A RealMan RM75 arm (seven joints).
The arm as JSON. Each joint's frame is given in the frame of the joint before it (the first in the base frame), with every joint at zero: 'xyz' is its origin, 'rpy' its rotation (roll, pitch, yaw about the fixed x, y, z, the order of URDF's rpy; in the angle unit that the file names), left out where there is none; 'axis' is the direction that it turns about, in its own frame. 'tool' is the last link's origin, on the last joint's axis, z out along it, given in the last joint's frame.
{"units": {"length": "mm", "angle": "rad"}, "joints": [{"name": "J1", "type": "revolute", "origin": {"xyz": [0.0, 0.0, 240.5]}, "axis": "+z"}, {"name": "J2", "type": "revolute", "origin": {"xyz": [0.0, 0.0, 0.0], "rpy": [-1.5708, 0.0, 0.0]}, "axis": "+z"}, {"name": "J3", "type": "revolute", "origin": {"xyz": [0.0, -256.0, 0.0], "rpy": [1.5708, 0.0, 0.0]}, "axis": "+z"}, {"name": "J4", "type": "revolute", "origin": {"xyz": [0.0, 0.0, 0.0], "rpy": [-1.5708, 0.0, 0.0]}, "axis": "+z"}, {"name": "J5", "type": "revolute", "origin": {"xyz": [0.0, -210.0, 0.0], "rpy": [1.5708, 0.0, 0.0]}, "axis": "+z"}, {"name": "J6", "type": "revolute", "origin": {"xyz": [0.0, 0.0, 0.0], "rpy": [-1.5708, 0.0, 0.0]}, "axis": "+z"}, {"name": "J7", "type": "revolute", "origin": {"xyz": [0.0, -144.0, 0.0], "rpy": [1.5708, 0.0, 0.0]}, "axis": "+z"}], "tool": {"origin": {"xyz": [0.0, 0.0, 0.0]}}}
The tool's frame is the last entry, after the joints.
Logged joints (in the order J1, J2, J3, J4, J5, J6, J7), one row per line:
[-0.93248 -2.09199 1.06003 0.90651 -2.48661 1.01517 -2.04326]
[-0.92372 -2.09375 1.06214 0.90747 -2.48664 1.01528 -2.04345]
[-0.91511 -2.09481 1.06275 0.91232 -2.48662 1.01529 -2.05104]
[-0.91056 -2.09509 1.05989 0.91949 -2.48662 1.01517 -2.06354]
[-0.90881 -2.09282 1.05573 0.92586 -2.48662 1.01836 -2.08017]
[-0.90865 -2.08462 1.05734 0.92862 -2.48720 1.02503 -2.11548]
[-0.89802 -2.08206 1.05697 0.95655 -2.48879 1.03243 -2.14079]
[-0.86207 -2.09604 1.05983 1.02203 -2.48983 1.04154 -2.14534]
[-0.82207 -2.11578 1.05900 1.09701 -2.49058 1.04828 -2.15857]
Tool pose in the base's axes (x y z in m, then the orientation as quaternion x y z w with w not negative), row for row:
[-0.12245 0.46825 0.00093 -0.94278 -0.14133 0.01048 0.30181]
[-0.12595 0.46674 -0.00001 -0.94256 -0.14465 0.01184 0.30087]
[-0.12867 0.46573 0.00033 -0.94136 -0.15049 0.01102 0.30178]
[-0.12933 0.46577 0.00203 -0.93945 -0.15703 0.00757 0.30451]
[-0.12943 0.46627 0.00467 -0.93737 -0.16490 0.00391 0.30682]
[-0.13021 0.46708 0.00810 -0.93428 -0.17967 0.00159 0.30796]
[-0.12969 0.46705 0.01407 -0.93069 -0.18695 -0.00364 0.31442]
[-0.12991 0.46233 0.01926 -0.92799 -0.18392 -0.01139 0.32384]
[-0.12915 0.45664 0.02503 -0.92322 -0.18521 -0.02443 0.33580]
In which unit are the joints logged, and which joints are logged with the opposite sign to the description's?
The joints are logged in radians. Opposite sign: J5.
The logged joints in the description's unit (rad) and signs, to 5 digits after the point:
[-0.93248 -2.09199 1.06003 0.90651 2.48661 1.01517 -2.04326]
[-0.92372 -2.09375 1.06214 0.90747 2.48664 1.01528 -2.04345]
[-0.91511 -2.09481 1.06275 0.91232 2.48662 1.01529 -2.05104]
[-0.91056 -2.09509 1.05989 0.91949 2.48662 1.01517 -2.06354]
[-0.90881 -2.09282 1.05573 0.92586 2.48662 1.01836 -2.08017]
[-0.90865 -2.08462 1.05734 0.92862 2.48720 1.02503 -2.11548]
[-0.89802 -2.08206 1.05697 0.95655 2.48879 1.03243 -2.14079]
[-0.86207 -2.09604 1.05983 1.02203 2.48983 1.04154 -2.14534]
[-0.82207 -2.11578 1.05900 1.09701 2.49058 1.04828 -2.15857]

